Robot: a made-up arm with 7 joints.
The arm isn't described. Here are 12 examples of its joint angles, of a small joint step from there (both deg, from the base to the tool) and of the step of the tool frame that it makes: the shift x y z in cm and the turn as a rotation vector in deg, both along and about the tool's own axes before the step.
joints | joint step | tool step
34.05 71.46 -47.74 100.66 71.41 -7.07 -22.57 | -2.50 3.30 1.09 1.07 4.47 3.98 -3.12 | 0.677 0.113 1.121 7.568 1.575 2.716
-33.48 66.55 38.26 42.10 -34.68 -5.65 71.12 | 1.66 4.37 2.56 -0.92 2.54 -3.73 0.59 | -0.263 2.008 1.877 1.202 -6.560 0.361
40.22 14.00 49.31 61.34 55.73 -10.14 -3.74 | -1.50 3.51 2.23 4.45 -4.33 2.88 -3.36 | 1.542 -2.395 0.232 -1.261 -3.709 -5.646
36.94 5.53 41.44 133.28 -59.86 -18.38 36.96 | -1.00 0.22 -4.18 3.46 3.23 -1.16 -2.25 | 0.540 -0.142 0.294 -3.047 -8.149 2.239
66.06 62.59 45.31 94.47 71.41 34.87 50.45 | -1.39 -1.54 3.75 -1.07 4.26 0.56 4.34 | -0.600 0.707 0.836 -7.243 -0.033 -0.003
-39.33 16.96 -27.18 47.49 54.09 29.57 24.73 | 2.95 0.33 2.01 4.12 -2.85 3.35 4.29 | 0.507 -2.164 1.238 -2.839 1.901 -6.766
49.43 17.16 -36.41 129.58 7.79 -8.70 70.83 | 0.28 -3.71 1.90 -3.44 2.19 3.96 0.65 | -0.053 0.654 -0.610 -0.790 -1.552 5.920
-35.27 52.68 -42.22 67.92 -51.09 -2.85 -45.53 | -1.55 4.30 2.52 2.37 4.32 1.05 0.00 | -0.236 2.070 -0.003 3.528 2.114 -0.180
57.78 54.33 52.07 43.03 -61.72 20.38 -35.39 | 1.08 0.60 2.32 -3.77 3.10 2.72 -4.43 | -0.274 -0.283 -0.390 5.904 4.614 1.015
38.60 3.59 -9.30 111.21 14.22 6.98 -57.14 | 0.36 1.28 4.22 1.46 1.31 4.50 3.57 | 1.486 -0.265 -0.314 0.733 -0.076 -2.179
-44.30 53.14 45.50 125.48 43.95 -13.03 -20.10 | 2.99 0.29 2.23 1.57 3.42 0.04 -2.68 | 0.410 -0.569 -0.142 -1.858 -4.796 4.202
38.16 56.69 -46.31 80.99 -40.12 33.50 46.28 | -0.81 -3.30 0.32 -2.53 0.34 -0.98 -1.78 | 0.559 -1.117 -0.147 -2.051 -0.983 0.071
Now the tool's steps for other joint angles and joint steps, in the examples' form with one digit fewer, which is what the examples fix.
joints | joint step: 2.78 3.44 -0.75 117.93 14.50 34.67 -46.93 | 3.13 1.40 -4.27 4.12 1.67 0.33 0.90
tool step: 0.30 -0.76 0.90 -8.83 2.20 -0.89
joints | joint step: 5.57 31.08 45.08 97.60 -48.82 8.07 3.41 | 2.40 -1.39 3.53 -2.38 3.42 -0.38 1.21
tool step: -0.29 0.17 -0.30 0.95 4.51 5.56
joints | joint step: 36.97 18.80 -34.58 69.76 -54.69 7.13 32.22 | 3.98 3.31 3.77 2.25 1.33 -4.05 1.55
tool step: -0.08 3.44 0.00 3.41 -4.06 1.13
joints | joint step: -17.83 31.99 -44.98 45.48 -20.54 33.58 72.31 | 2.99 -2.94 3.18 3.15 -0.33 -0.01 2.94
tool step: 0.46 -1.01 2.49 -3.75 -5.74 -3.85
